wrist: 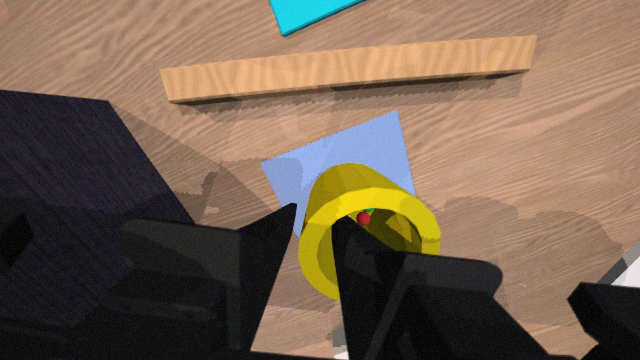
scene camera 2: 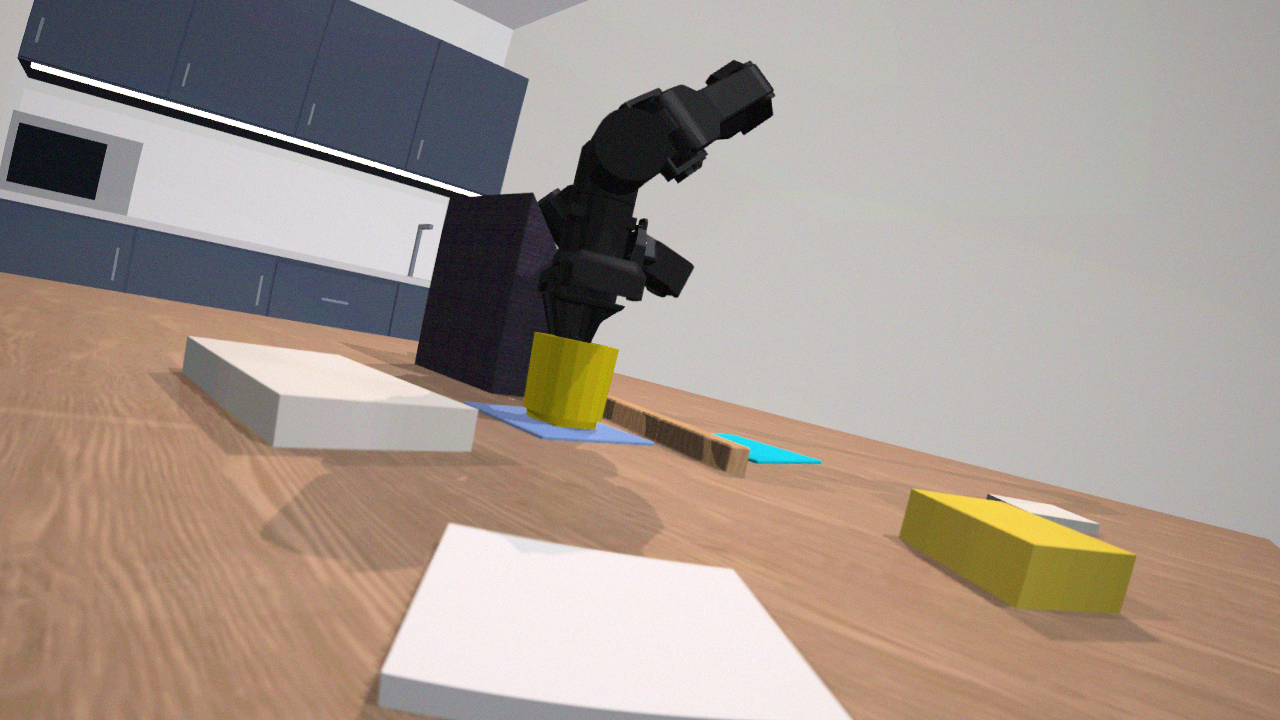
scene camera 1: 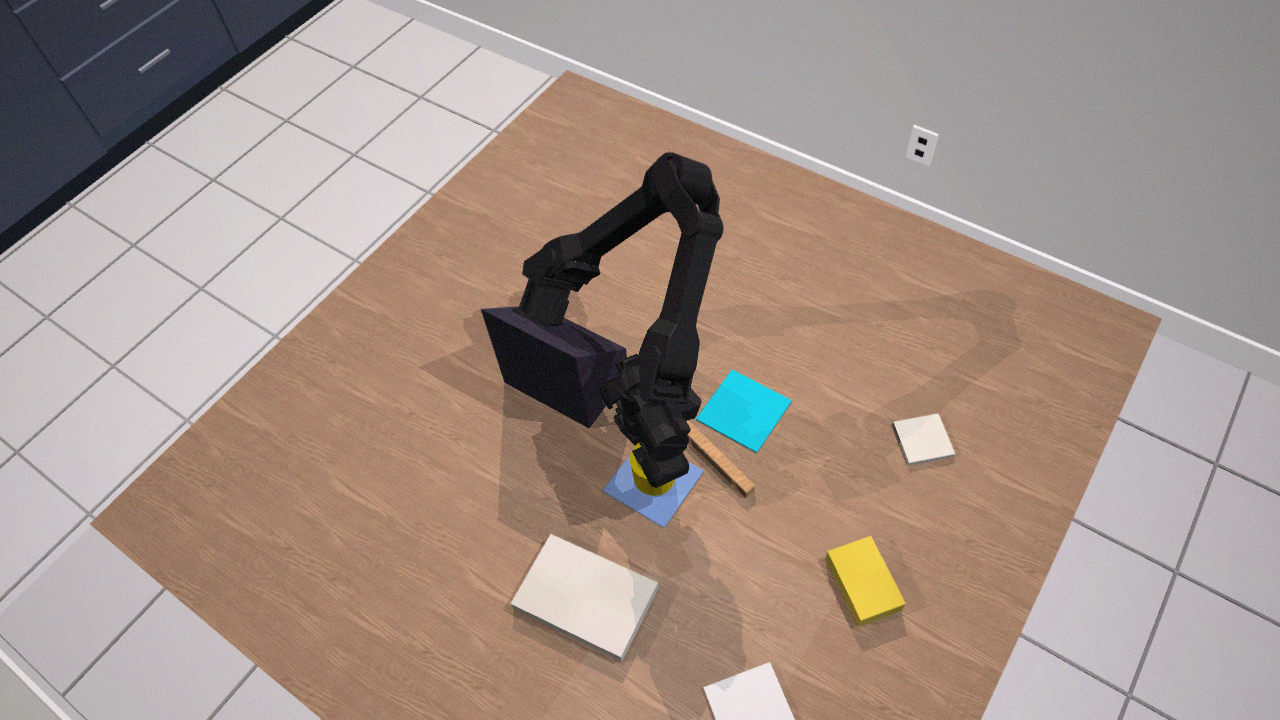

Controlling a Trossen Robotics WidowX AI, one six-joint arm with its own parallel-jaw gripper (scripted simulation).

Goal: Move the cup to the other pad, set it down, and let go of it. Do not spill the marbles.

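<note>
Scene camera 1 gives me my gripper (scene camera 1: 645, 454) and a blue pad (scene camera 1: 659, 509), along with a white slab (scene camera 1: 575, 592) and a yellow block (scene camera 1: 860, 572). In scene camera 2 there's a yellow cup (scene camera 2: 568, 381) and a wooden bar (scene camera 2: 711, 449), and you'd also see the white slab (scene camera 2: 291, 398) and the yellow block (scene camera 2: 1029, 562). The wrist view shows the yellow cup (wrist: 401, 221), but the yellow block is out of frame in the wrist view.
</note>
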